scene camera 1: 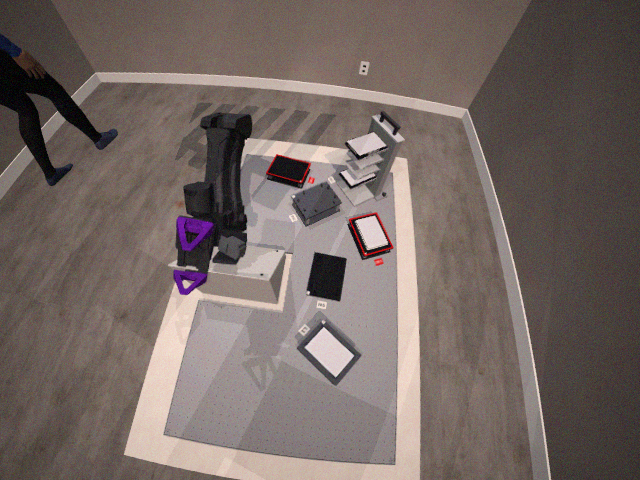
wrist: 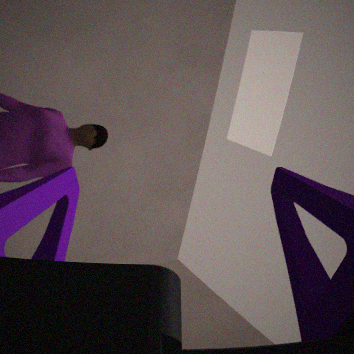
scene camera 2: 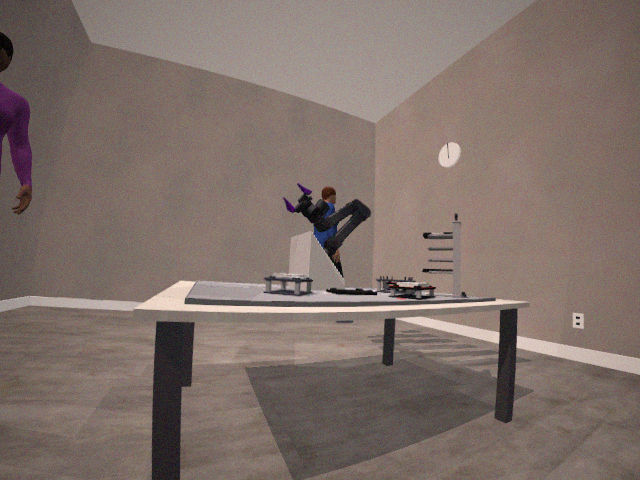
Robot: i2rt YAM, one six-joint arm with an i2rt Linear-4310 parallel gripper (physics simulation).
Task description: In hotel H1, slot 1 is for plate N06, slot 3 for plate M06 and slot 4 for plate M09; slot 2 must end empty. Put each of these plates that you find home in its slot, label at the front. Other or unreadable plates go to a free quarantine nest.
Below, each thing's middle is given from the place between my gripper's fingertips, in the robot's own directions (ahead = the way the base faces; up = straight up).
I see my gripper 29 cm short of the white plate (scene camera 1: 324,346), 10 cm to the left of it and 40 cm above it.
